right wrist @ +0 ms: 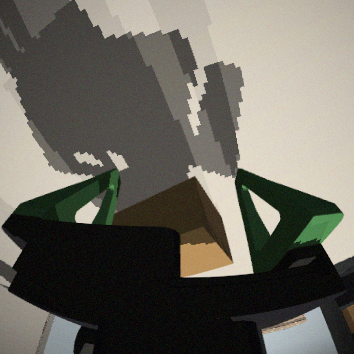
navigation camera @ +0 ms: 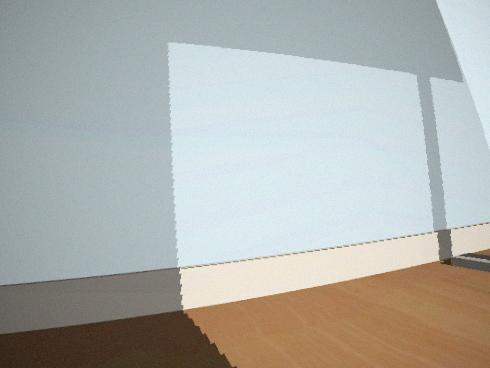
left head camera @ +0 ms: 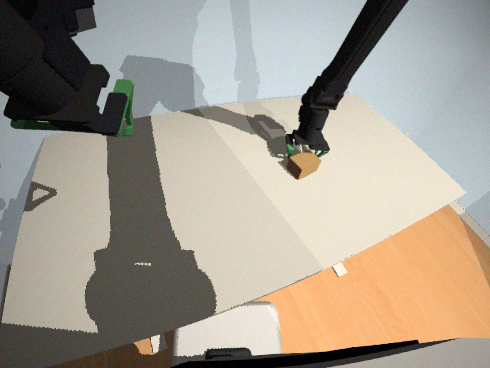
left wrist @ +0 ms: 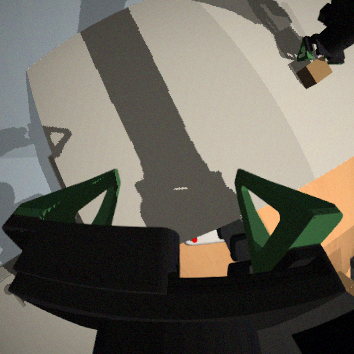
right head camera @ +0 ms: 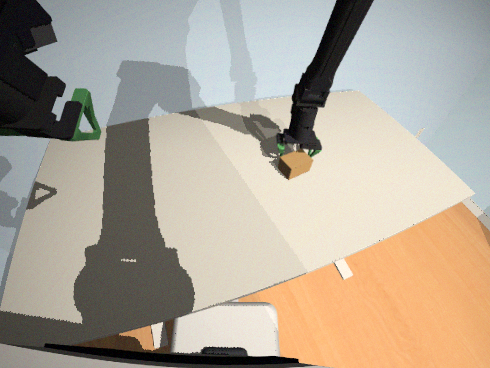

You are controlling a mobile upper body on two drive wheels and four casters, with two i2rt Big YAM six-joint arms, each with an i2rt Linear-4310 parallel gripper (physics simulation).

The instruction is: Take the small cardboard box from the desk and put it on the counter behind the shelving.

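Frame: origin at the left arm's base, x down, y left, z ahead, level; millimetres.
Seen in the pictures: left gripper, fingertip midpoint: (left head camera: 100,128) (left wrist: 177,175) (right head camera: 73,133); right gripper, fingertip midpoint: (right wrist: 177,174) (left wrist: 308,60).
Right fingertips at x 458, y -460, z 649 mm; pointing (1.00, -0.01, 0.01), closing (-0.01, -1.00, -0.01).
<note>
A point is followed by its place in that frame.
The small cardboard box (left head camera: 303,165) {x 410, y -434, z 568 mm} (right head camera: 296,165) {x 410, y -443, z 567 mm} (left wrist: 315,73) {x 410, y -429, z 580 mm} (right wrist: 170,207) {x 436, y -454, z 636 mm} sits on the pale desk (left head camera: 380,165) {x 460, y -791, z 640 mm} (right head camera: 380,175) {x 460, y -770, z 585 mm} (left wrist: 240,115) {x 460, y -190, z 466 mm} (right wrist: 300,75) {x 460, y -542, z 726 mm}. My right gripper (left head camera: 306,151) {x 458, y -460, z 649 mm} (right head camera: 298,151) {x 458, y -460, z 649 mm} (right wrist: 177,174) {x 458, y -460, z 649 mm} is open at the box's far side. In the right wrist view the box shows between its spread fingers, nearer the left one, with a gap on the right; the palm hides part of it. How low the fingertips are is unclear. My left gripper (left head camera: 80,120) (right head camera: 47,125) (left wrist: 177,175) {x 131, y -6, z 352 mm} is open and empty, above the desk's left part. The counter and shelving do not show.
A white rounded object (left head camera: 230,320) {x 1150, y -238, z 231 mm} (right head camera: 225,325) {x 1150, y -224, z 204 mm} stands below the desk's near edge, with wooden floor (left head camera: 390,280) {x 1409, y -1429, z 424 mm} (right head camera: 400,280) {x 1410, y -1452, z 451 mm} beside it. A pale blue wall (navigation camera: 300,150) {x 1069, y -357, z 1077 mm} with a cream skirting (navigation camera: 300,270) {x 1364, y -331, z 1053 mm} fills much of the navigation view. Arm shadows cross the desk.
</note>
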